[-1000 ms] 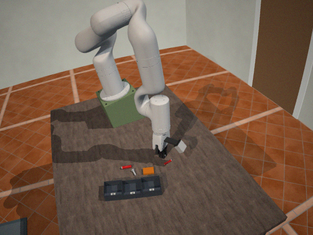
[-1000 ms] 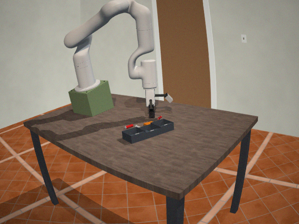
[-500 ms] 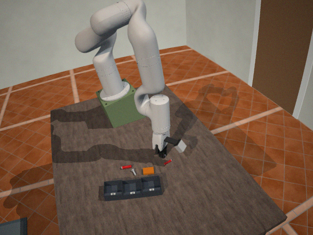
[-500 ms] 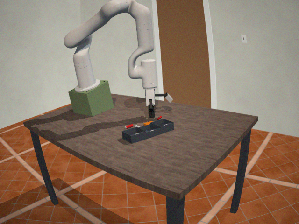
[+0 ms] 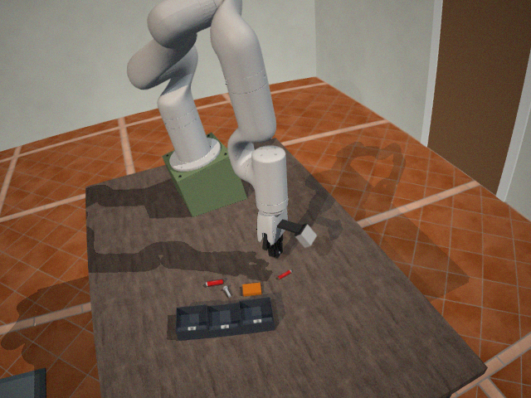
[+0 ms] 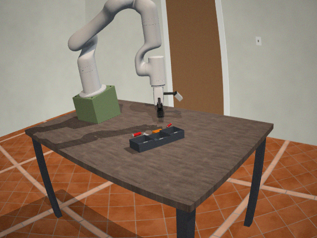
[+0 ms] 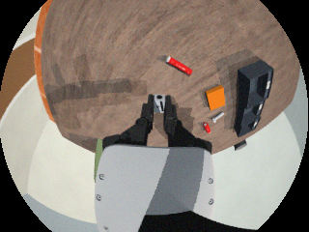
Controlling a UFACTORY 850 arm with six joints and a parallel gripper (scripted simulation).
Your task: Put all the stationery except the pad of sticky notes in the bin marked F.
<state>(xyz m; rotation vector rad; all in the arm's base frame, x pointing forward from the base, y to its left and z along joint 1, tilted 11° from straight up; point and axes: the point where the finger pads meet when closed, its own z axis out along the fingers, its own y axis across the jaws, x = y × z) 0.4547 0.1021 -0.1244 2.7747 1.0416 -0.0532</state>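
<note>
Right now the dark three-compartment bin is 20 cm to the right of my hand, 16 cm ahead of it and 5 cm below it. Round my hand: thin red pen (6 cm below, 5 cm ahead, 1 cm to the left); then grey clip-like piece (1 cm below); then orange sticky-note pad (10 cm to the right, 7 cm ahead, 6 cm below).
</note>
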